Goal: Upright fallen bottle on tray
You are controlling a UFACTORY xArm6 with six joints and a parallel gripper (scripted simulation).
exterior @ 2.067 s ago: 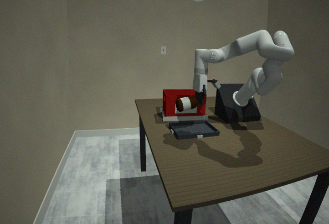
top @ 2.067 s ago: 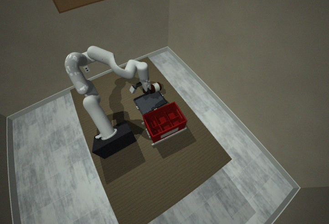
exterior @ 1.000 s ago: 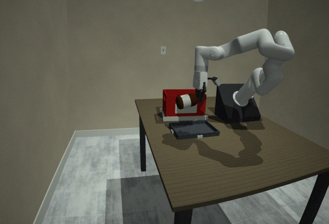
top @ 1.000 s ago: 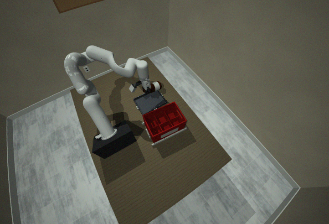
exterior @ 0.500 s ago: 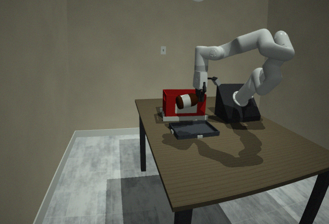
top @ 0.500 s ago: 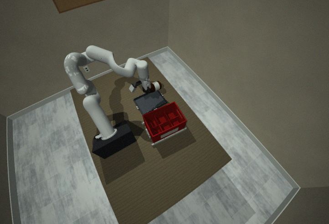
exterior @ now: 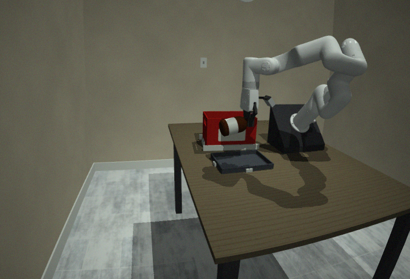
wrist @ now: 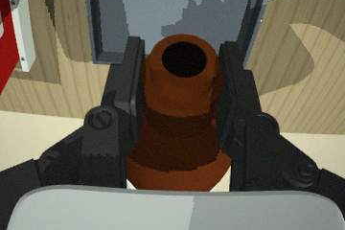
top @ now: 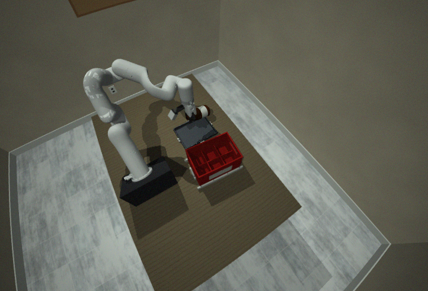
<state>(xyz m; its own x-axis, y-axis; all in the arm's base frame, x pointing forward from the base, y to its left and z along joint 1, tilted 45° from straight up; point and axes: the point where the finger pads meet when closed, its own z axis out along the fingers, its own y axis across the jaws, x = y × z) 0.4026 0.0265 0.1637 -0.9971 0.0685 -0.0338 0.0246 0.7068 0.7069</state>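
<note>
My hand is 50 mm short of the brown bottle and 10 mm above it. Also, from my hand: dark grey tray: 190 mm below, 30 mm ahead; red crate: 270 mm to the right, 120 mm below, 20 mm behind.
</note>
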